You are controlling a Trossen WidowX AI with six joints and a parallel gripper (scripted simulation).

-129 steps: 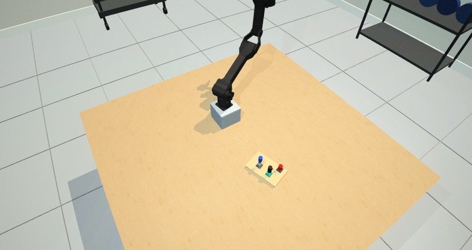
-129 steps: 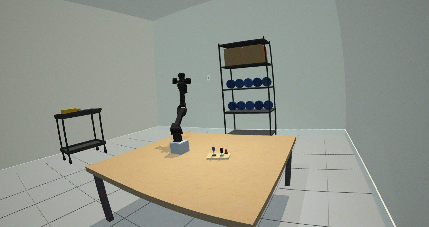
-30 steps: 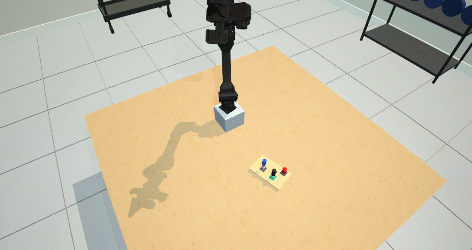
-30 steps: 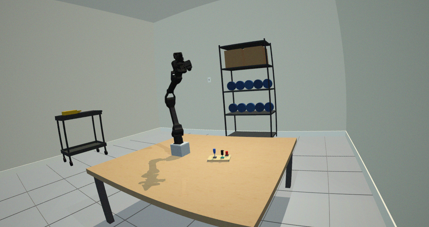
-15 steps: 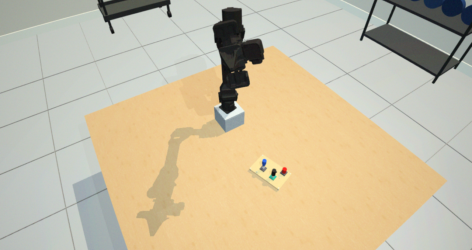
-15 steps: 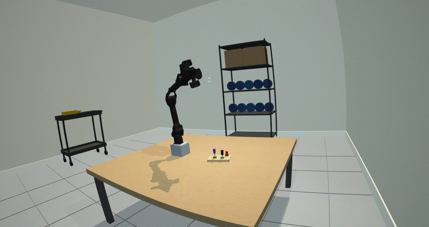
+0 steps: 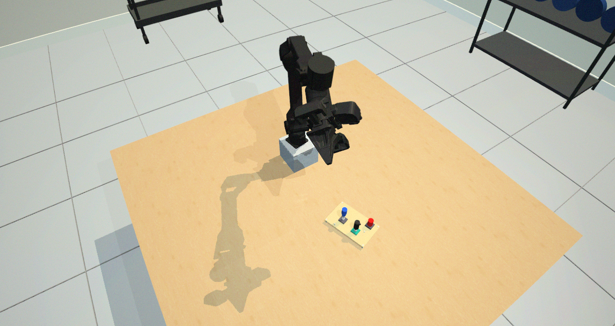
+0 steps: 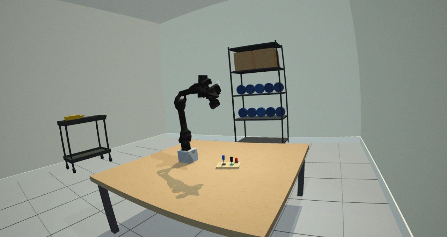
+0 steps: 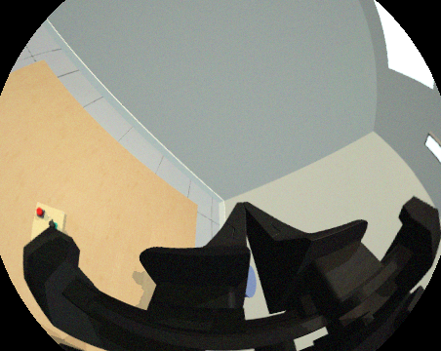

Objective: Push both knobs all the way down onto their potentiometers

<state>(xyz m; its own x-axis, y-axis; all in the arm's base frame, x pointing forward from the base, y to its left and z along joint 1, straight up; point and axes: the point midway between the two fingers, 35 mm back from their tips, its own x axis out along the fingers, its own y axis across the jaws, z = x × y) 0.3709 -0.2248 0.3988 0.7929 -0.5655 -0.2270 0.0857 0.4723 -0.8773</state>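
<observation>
Right now the blue knob is 420 mm below my gripper tip, 160 mm to the left of it and 60 mm behind it.
</observation>
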